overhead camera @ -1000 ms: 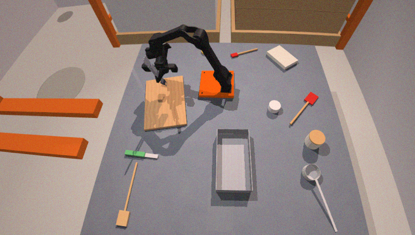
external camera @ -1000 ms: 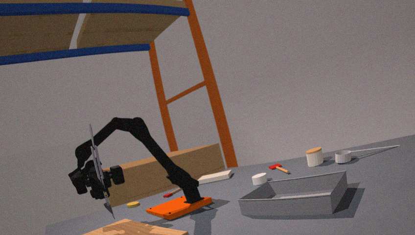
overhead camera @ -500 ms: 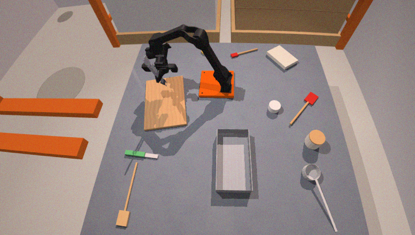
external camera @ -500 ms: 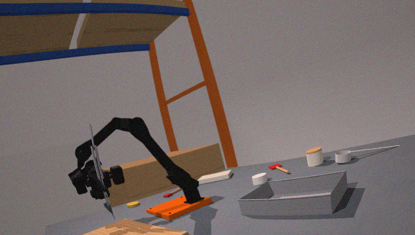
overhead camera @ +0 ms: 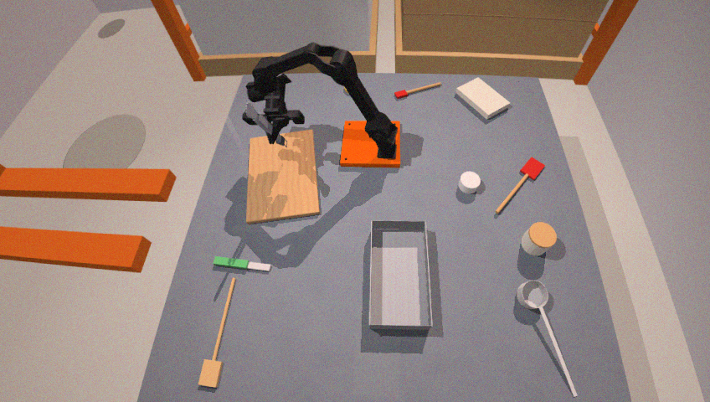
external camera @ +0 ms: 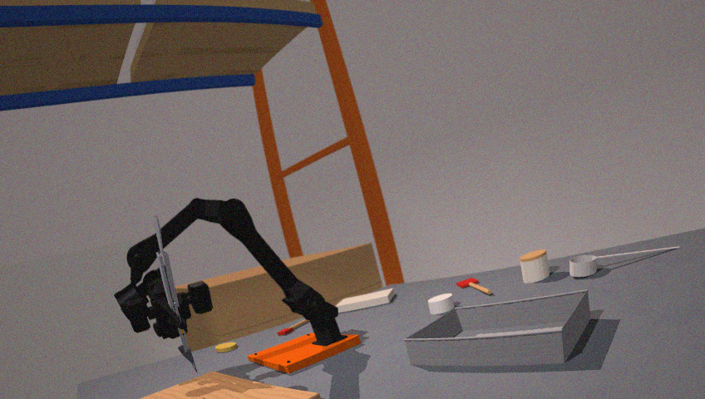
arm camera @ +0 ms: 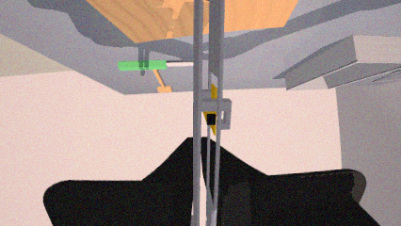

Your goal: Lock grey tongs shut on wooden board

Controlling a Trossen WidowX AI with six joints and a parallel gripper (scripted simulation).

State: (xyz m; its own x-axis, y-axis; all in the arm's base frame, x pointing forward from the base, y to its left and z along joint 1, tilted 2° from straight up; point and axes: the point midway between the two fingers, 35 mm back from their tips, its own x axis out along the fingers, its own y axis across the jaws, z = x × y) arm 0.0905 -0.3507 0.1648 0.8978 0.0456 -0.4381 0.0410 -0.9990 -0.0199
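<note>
Now: the yellow part 50 mm behind my gripper tip and 20 mm below it. Also, from my gripper tip: roasting tin (320 mm ahead, 420 mm to the left, 140 mm below); then wooden board (10 mm to the right, 160 mm below); then green-handled tool (340 mm ahead, 40 mm to the right, 160 mm below).
</note>
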